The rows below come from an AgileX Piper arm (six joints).
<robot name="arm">
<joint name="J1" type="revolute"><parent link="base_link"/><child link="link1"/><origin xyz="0 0 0.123" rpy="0 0 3.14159"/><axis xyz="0 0 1"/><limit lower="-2.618" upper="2.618"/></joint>
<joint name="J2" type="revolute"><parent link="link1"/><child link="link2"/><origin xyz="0 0 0" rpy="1.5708 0 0"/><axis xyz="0 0 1"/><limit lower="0" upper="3.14"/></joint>
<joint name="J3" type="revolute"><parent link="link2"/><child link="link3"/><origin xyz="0.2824 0.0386 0" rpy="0 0 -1.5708"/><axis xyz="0 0 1"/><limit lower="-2.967" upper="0"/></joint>
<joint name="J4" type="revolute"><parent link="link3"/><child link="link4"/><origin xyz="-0.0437 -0.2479 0" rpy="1.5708 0 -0.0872"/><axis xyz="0 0 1"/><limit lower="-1.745" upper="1.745"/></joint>
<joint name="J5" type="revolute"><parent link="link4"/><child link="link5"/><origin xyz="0 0 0" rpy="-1.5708 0 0"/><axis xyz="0 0 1"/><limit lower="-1.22" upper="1.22"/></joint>
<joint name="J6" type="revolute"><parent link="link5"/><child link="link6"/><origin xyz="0 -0.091 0" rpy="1.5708 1.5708 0"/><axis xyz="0 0 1"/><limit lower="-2.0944" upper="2.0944"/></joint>
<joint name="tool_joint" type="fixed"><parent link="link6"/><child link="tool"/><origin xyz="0 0 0" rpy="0 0 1.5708"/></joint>
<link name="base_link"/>
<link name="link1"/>
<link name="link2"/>
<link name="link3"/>
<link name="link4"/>
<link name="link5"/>
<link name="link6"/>
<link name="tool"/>
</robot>
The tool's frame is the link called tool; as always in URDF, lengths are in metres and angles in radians.
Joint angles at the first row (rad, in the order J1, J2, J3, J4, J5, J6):
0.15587 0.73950 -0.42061 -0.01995 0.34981 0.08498
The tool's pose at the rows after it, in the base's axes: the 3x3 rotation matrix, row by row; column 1 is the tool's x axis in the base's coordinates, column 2 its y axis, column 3 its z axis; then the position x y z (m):
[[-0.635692 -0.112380 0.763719], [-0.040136 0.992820 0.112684], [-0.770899 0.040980 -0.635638]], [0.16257 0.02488 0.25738]
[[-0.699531 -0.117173 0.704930], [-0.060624 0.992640 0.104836], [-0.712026 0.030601 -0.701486]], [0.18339 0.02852 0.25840]
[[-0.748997 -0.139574 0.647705], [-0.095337 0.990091 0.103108], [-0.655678 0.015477 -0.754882]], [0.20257 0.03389 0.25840]
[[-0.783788 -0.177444 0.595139], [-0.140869 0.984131 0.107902], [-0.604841 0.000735 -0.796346]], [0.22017 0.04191 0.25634]
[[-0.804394 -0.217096 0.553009], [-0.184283 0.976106 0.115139], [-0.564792 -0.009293 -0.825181]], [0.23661 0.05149 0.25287]
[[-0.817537 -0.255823 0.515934], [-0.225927 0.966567 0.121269], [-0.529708 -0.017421 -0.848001]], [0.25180 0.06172 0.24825]
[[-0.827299 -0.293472 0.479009], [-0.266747 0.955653 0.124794], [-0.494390 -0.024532 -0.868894]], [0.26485 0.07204 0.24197]
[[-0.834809 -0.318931 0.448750], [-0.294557 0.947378 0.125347], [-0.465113 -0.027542 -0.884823]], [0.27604 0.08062 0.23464]
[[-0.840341 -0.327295 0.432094], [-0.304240 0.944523 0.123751], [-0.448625 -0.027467 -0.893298]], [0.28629 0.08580 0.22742]
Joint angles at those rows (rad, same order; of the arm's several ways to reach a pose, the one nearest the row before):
0.15587 0.86908 -0.50122 -0.01822 0.40826 0.07579
0.15784 0.98334 -0.57955 -0.01635 0.46098 0.06475
0.16900 1.08453 -0.65457 -0.01487 0.51280 0.04497
0.19095 1.17677 -0.72143 -0.01334 0.55316 0.02179
0.21670 1.26111 -0.78088 -0.01181 0.57756 0.00288
0.24255 1.33937 -0.83598 -0.01103 0.59608 -0.01383
0.26768 1.41105 -0.88406 -0.01102 0.61325 -0.02943
0.28619 1.47399 -0.92258 -0.01104 0.62197 -0.03796
0.29312 1.52686 -0.95199 -0.01101 0.61704 -0.03949

